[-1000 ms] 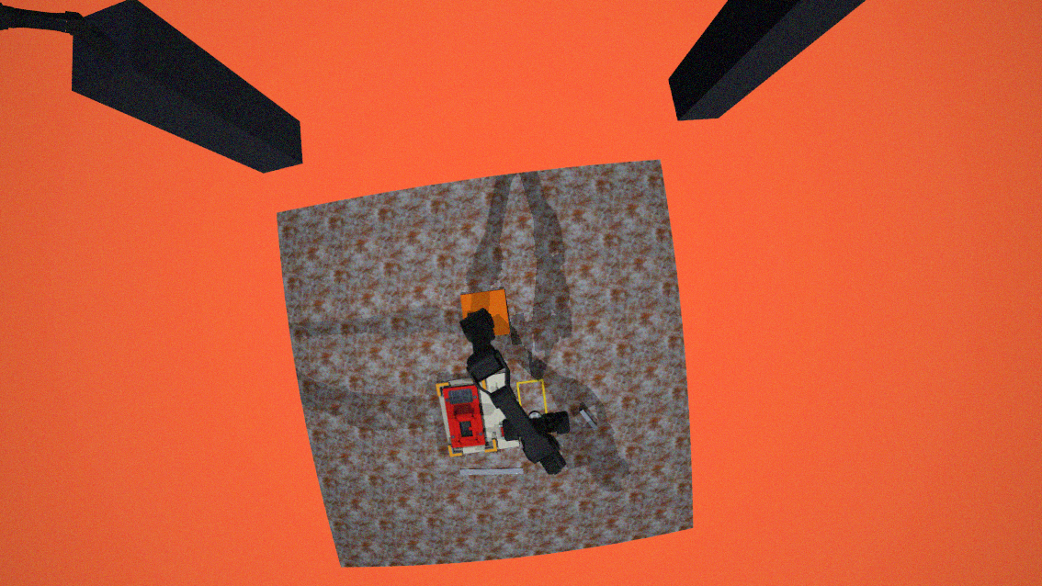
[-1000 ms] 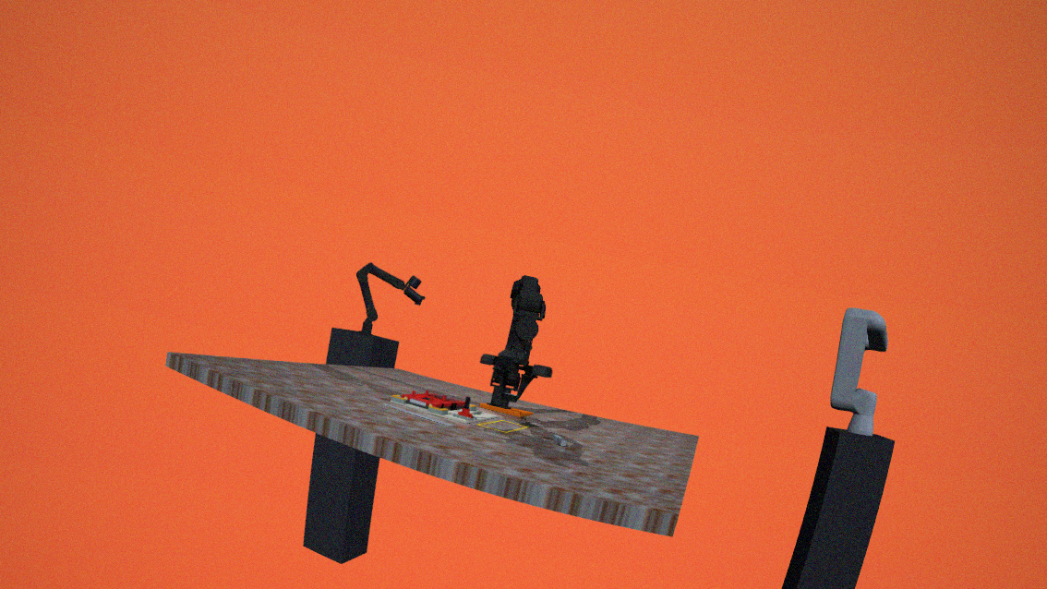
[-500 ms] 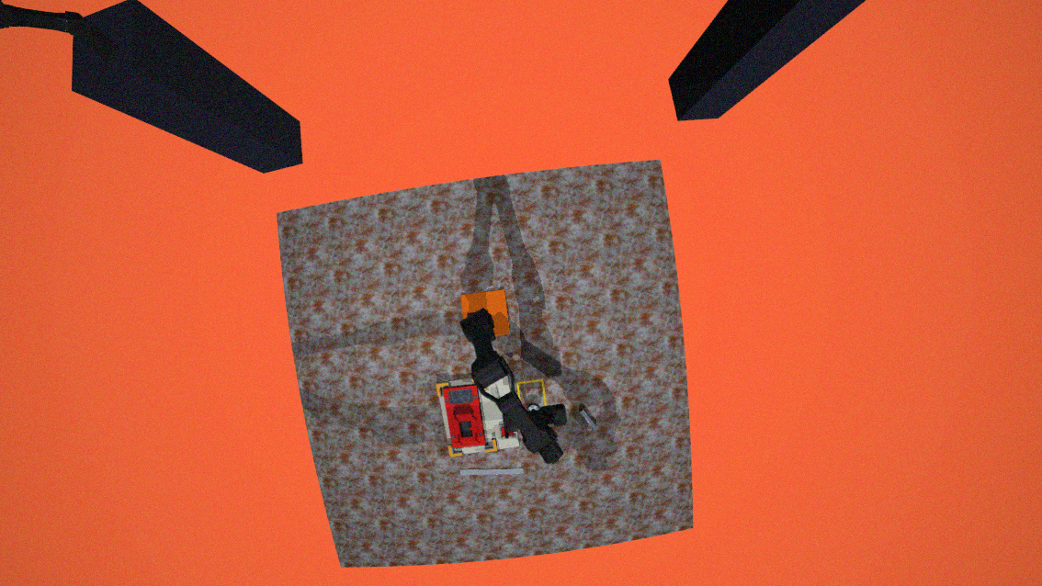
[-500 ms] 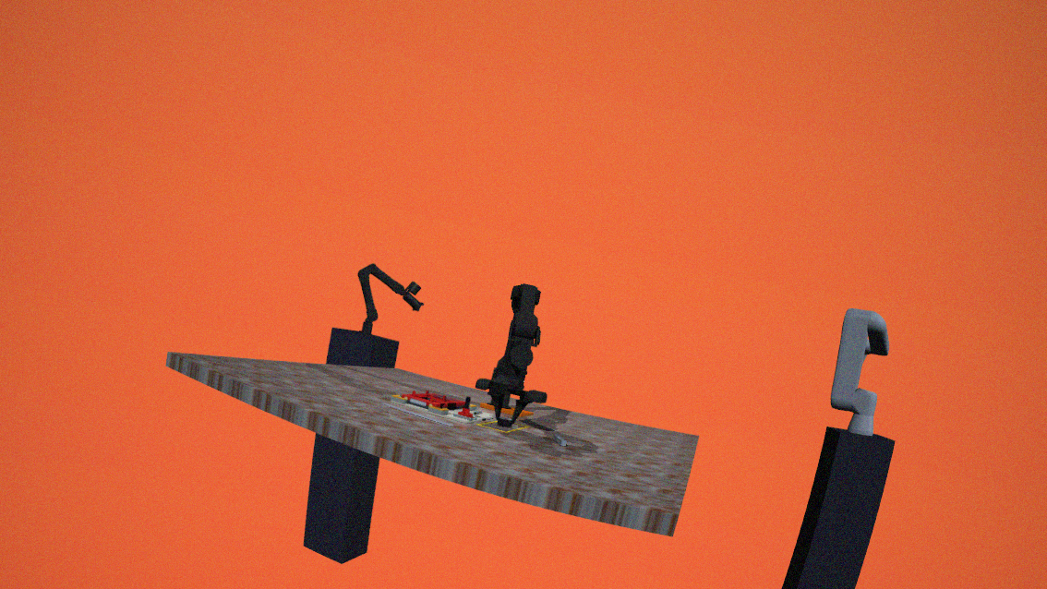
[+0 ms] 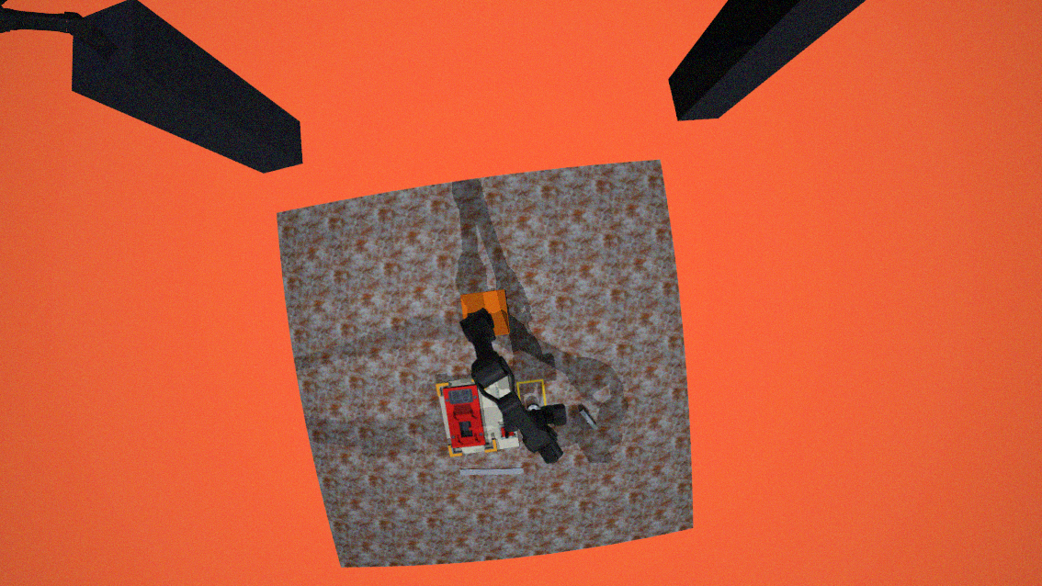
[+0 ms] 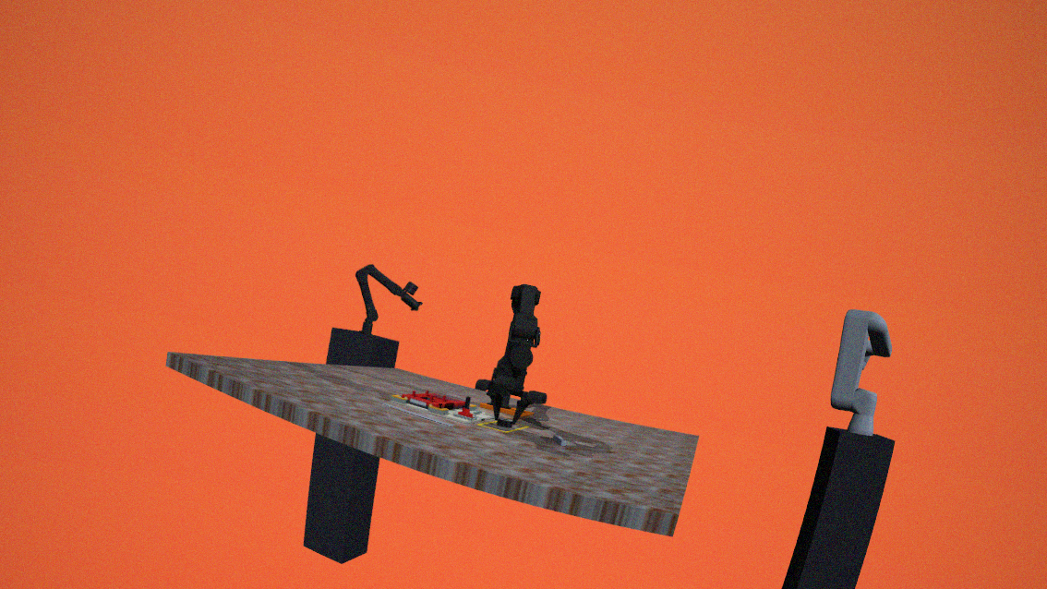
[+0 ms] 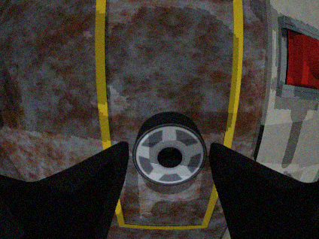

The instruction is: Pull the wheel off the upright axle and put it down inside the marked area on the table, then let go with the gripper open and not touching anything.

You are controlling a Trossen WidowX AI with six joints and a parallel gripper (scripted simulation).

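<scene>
Right now the wheel is right at my gripper tip. Round my gripper tip: grey board 19 cm to the right; thin grey bar 20 cm ahead, 17 cm to the right, 1 cm below.
</scene>
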